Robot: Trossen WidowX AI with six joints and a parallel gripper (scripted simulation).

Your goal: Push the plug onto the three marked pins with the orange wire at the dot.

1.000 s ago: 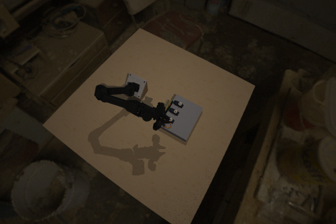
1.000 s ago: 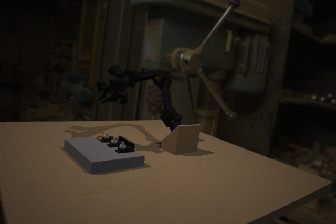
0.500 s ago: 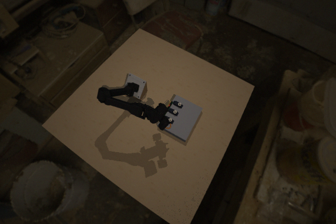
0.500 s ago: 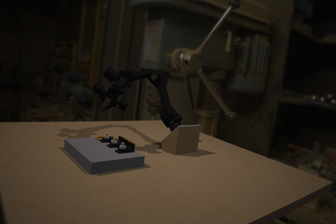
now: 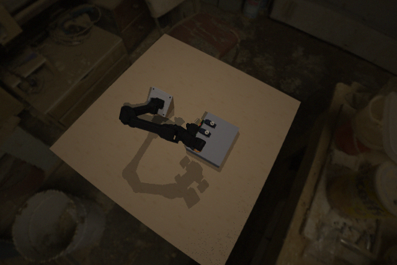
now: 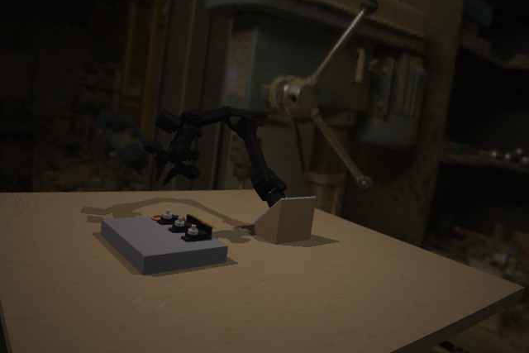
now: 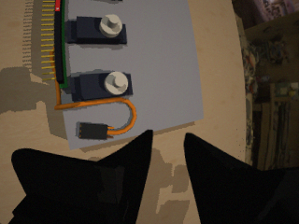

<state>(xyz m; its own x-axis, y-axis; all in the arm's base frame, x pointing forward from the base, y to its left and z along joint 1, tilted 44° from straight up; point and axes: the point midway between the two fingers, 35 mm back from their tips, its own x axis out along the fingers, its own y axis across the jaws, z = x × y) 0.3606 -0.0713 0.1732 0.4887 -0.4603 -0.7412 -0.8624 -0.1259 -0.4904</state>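
The red band is 60 mm behind my gripper tip, 160 mm to the left of it and 80 mm below it. From my gripper tip the other things lie so: printed holder 90 mm ahead, 120 mm to the left, 130 mm below.
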